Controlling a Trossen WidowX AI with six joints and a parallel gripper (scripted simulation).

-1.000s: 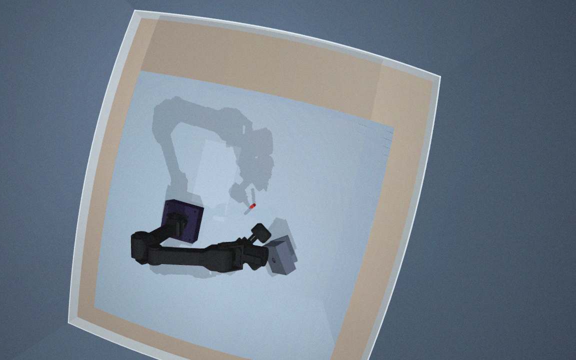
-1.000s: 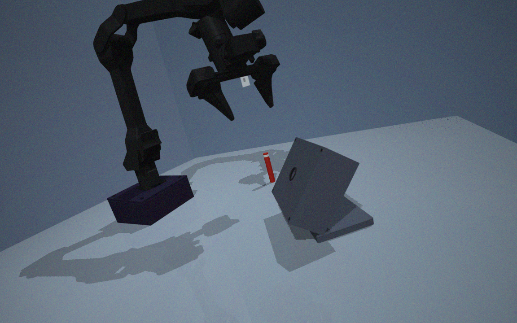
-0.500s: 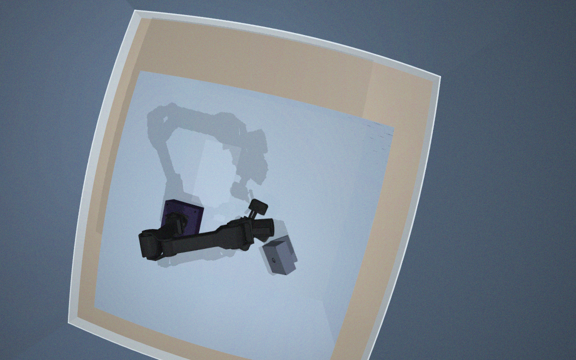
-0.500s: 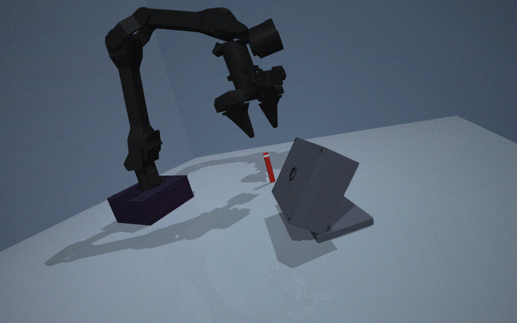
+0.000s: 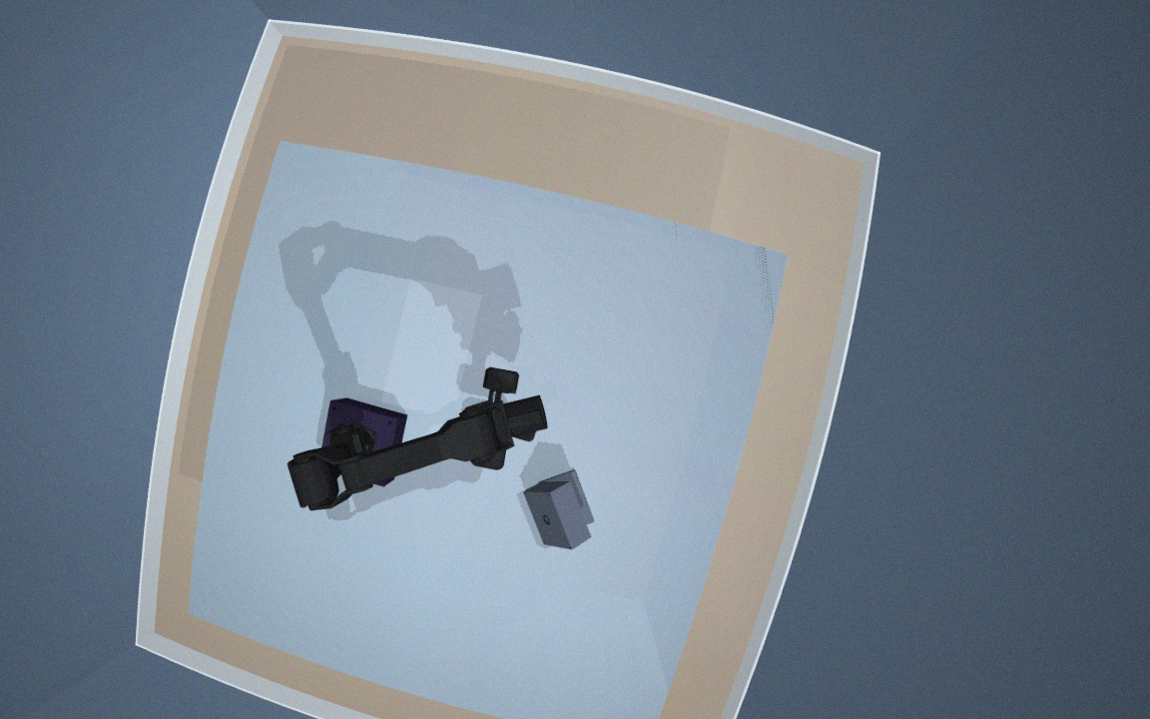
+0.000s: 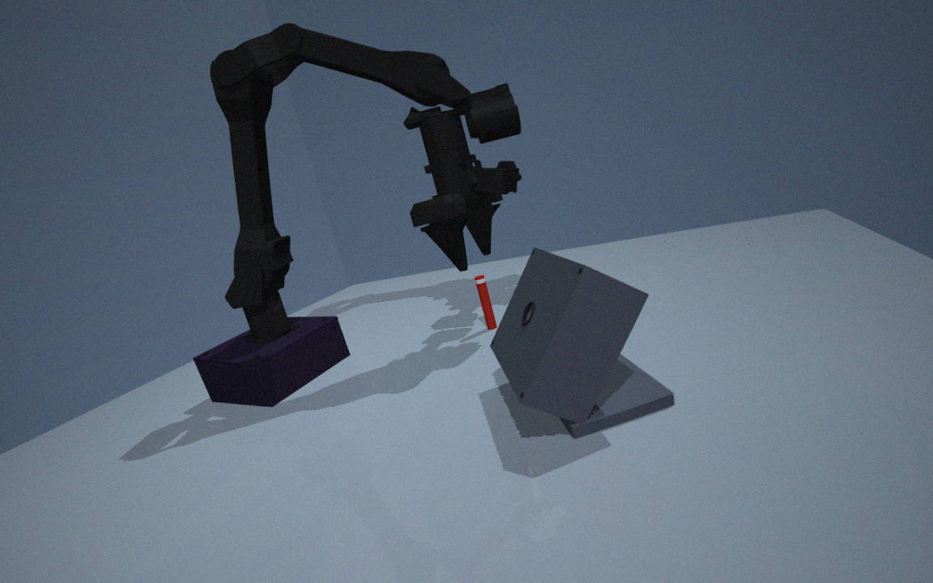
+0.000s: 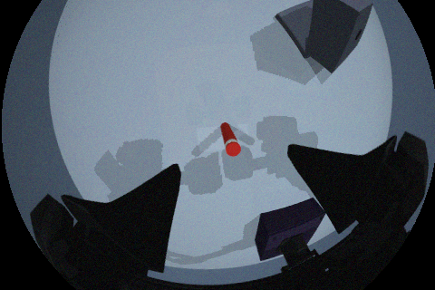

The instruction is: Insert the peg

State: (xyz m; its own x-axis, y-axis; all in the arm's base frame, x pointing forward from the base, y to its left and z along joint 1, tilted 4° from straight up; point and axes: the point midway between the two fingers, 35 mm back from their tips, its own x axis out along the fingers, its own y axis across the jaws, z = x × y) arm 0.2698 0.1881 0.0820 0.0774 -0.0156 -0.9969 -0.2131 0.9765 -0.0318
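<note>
Now: gripper tip 4 cm above the red round peg. Round my gripper tip: flat grey foot plate 20 cm ahead, 15 cm to the right, 10 cm below; then panel 19 cm ahead, 16 cm to the right, 3 cm below.
</note>
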